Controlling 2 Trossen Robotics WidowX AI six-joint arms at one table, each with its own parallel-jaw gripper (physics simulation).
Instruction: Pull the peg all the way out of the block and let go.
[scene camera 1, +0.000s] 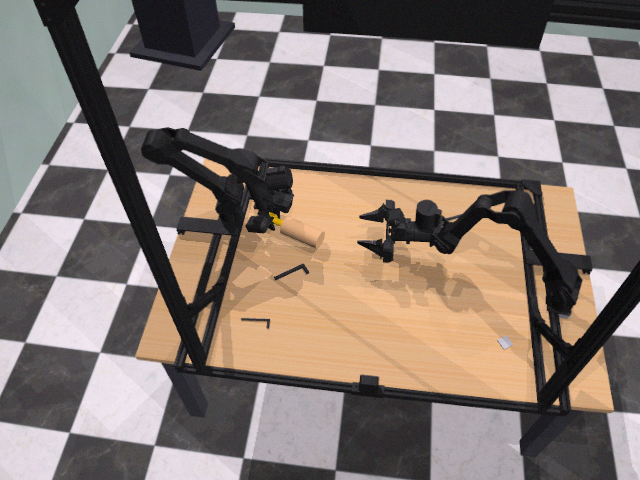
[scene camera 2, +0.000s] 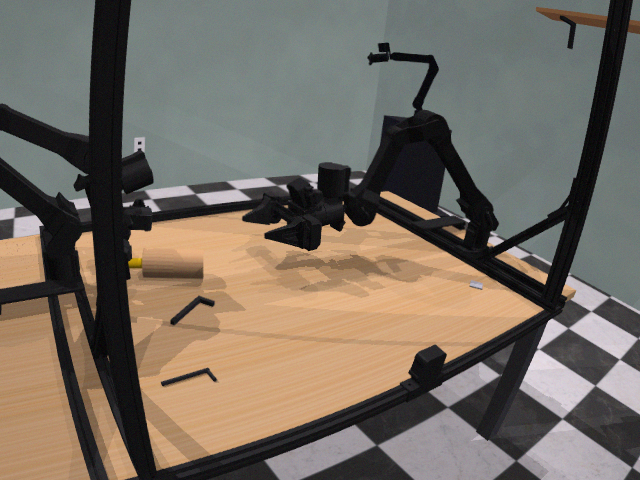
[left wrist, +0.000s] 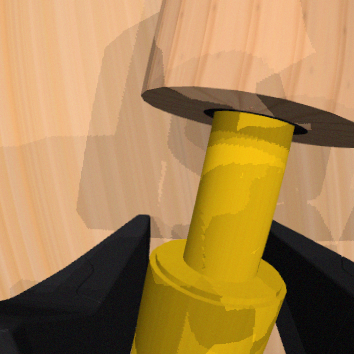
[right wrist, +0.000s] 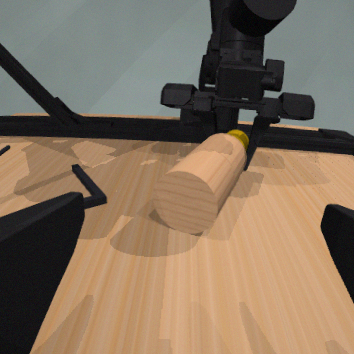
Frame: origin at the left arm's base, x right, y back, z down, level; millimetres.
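Seen in the pictures: left gripper, fingertip midpoint: (scene camera 1: 276, 225) (scene camera 2: 128, 274) (left wrist: 202, 227); right gripper, fingertip midpoint: (scene camera 1: 358, 229) (scene camera 2: 253, 227) (right wrist: 207, 211); left arm's base, link origin: (scene camera 1: 231, 216) (scene camera 2: 62, 275) (right wrist: 220, 127); right arm's base, link origin: (scene camera 1: 558, 303) (scene camera 2: 475, 245).
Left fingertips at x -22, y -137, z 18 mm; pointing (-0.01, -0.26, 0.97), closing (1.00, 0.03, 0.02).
Note:
Pixels of each thing's middle, then the offset from my left fingertips to it. "spot": a spot on its surface instead. Level surfaces: height alone.
- wooden cylindrical block, body centre: (right wrist: 206, 175) (scene camera 2: 173, 263) (scene camera 1: 302, 232) dx +22, dy -93, dz -27 mm
- yellow peg, body centre: (left wrist: 241, 175) (right wrist: 225, 153) (scene camera 2: 137, 263) (scene camera 1: 281, 223) dx +7, dy -21, dz -26 mm
- front edge, surface spot: (scene camera 2: 188, 376) (scene camera 1: 256, 320) spot: dx +326, dy -65, dz -3 mm
- table, surface height: dz +1 mm
- small pale piece, body centre: (scene camera 2: 476, 284) (scene camera 1: 505, 342) dx +194, dy -714, dz +0 mm
A wooden cylindrical block (scene camera 1: 302, 233) (scene camera 2: 173, 263) (left wrist: 225, 45) (right wrist: 190, 200) lies on its side on the table. A yellow peg (scene camera 1: 278, 222) (scene camera 2: 134, 262) (left wrist: 235, 190) (right wrist: 241, 135) sticks out of its end that faces the left arm. The shaft's tip is inside the dark hole; part of the shaft and the wide head show. My left gripper (scene camera 1: 273, 217) (left wrist: 202, 227) is shut on the peg's head, one finger on each side. A post hides much of it in scene camera 2. My right gripper (scene camera 1: 358, 229) (scene camera 2: 254, 227) is open and empty, facing the block's plain end from a distance.
Two black hex keys, one near the block (scene camera 1: 291, 271) (scene camera 2: 191, 308) and one nearer the front edge (scene camera 1: 256, 320) (scene camera 2: 188, 376), lie on the table (scene camera 1: 361, 330). A small pale piece (scene camera 1: 505, 342) (scene camera 2: 476, 285) lies at the right. A black frame edges the table.

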